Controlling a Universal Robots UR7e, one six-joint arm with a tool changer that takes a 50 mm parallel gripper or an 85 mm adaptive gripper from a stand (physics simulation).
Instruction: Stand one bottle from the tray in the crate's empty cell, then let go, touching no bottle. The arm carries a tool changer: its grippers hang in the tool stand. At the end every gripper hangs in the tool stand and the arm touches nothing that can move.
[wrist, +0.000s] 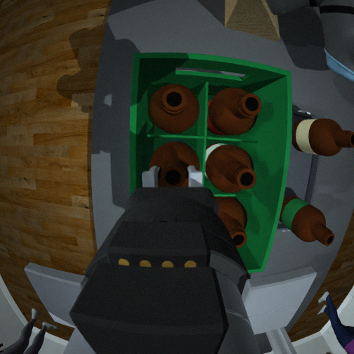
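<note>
My gripper (173, 177) is in the wrist view, at the left column of the green crate (286, 125). It is shut on the neck of a brown bottle (172, 152), one finger on each side. That bottle is upright in the middle cell of the left column. Brown bottles stand in the top left cell (174, 120), the top right cell (227, 117), the middle right cell (225, 167) and the lower right cell (236, 215). The lower left cell is hidden under my gripper. A cream-labelled bottle (320, 136) and a green-labelled bottle (300, 216) stand at the tray (300, 172).
Crate walls and dividers stand close around the bottle between the fingers, with bottles in cells beside it. A tan block (252, 20) is at the top. Part of the grey robot arm (337, 35) shows at the top right. Pale panels (280, 297) (55, 295) flank the gripper body below.
</note>
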